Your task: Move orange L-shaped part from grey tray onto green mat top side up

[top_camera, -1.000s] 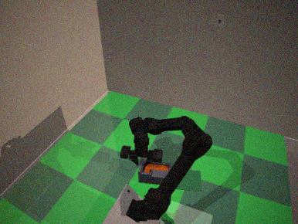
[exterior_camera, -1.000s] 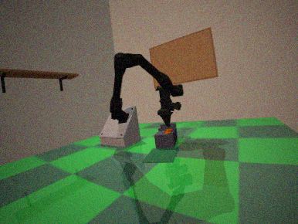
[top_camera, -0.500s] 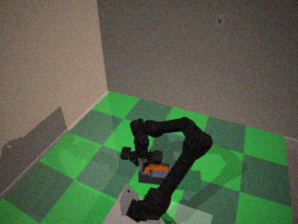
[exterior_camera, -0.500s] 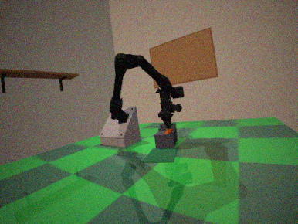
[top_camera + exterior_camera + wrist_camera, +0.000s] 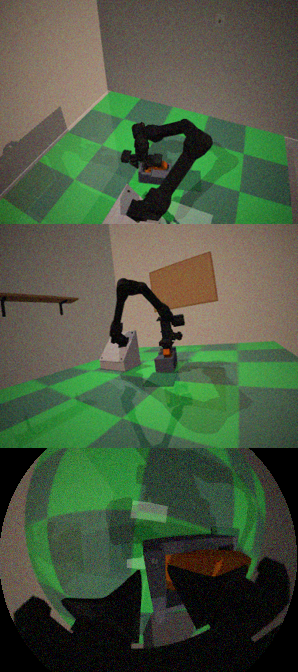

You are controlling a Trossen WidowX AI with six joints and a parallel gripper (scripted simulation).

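Now: gripper tip 60 mm to the left of the orange L-shaped part.
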